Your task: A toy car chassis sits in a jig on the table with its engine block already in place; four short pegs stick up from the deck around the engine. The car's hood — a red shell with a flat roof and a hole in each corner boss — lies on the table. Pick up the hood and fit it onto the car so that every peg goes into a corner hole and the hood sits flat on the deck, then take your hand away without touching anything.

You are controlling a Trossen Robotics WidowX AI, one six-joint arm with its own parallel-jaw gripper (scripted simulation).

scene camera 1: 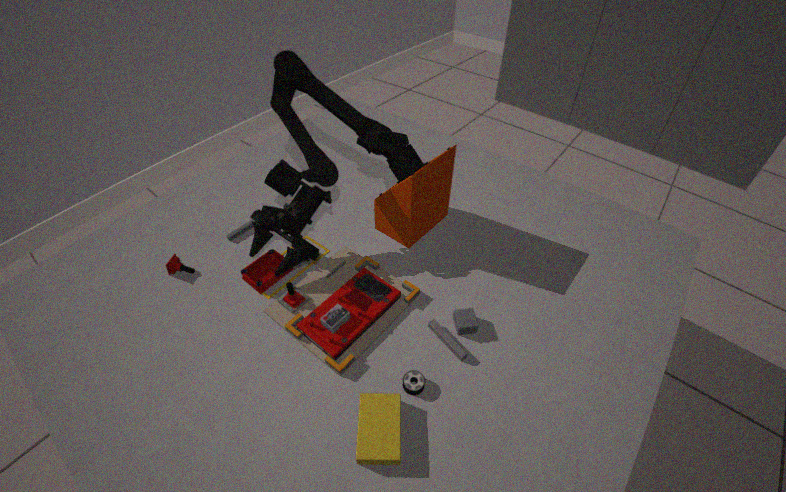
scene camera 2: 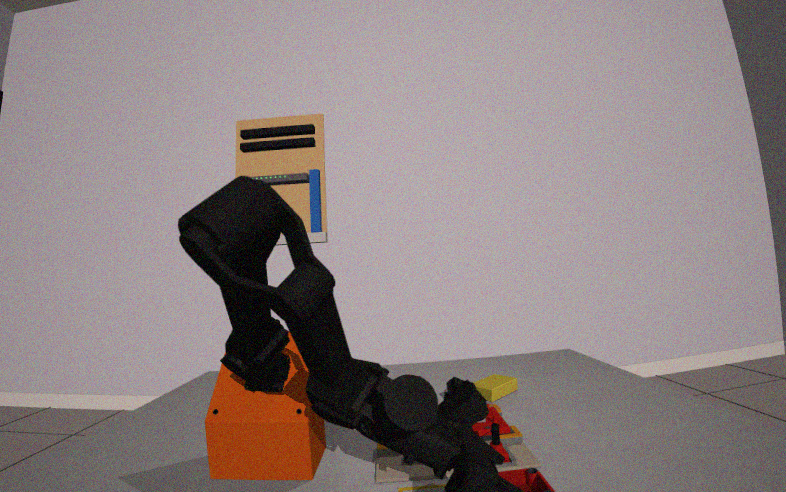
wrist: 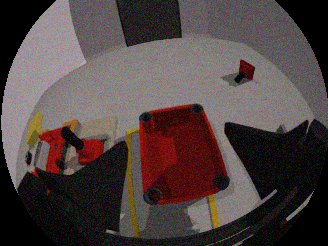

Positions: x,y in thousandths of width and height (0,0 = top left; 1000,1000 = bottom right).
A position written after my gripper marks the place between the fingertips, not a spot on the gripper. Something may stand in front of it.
Note:
My gripper (scene camera 1: 334,540) is open, with nothing in its grasp. Also in view: a red hood (scene camera 1: 331,558) and a yellow block (scene camera 1: 483,871).
The red hood is seen too in the wrist view (wrist: 550,652). The yellow block is seen too in scene camera 2 (scene camera 2: 628,788). My gripper also shows in the wrist view (wrist: 541,559).

